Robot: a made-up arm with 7 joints.
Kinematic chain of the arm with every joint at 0, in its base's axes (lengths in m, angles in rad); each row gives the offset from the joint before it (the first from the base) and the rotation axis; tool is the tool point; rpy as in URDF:
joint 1: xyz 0 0 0.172 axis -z
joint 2: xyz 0 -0.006 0.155 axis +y
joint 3: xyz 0 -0.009 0.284 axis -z
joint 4: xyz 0 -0.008 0.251 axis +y
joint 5: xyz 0 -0.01 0.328 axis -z
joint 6: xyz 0 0 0.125 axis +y
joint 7: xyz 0 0 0.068 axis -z
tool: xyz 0 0 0 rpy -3.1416 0 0
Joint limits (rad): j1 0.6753..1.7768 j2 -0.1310..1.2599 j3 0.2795..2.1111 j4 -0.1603..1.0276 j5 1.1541..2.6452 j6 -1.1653..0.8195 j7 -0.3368..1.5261
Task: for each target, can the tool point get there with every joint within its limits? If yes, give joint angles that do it. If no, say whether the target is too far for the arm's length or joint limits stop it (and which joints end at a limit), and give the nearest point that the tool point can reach.
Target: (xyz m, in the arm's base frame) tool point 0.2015 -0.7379 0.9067
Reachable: yes | joints 0.7651 0.9289 1.8011 0.8526 1.5210 -0.5381 1.2763
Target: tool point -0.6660 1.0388 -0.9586
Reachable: no: too far | nearest point -0.3258 0.3849 1.0285 | short by 2.119 m
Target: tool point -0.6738 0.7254 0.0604
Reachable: no: joint limits stop it (at a limit: joint 2, joint 3, joint 4, joint 5, joint 6) | nearest point -0.3432 0.3695 1.0285 | short by 1.083 m
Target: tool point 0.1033 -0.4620 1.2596
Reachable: yes | joints 1.1797 0.4359 0.4627 0.1580 2.3092 0.5832 0.0055
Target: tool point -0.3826 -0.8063 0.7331
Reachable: yes | joints 1.6553 0.8904 0.9444 0.7717 1.8126 -0.2039 0.8510
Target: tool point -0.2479 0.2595 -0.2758
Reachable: no: joint limits stop it (at a limit: joint 1, joint 2, joint 4, joint 5, joint 6) | nearest point -0.3890 -0.7549 0.1855 | short by 1.123 m
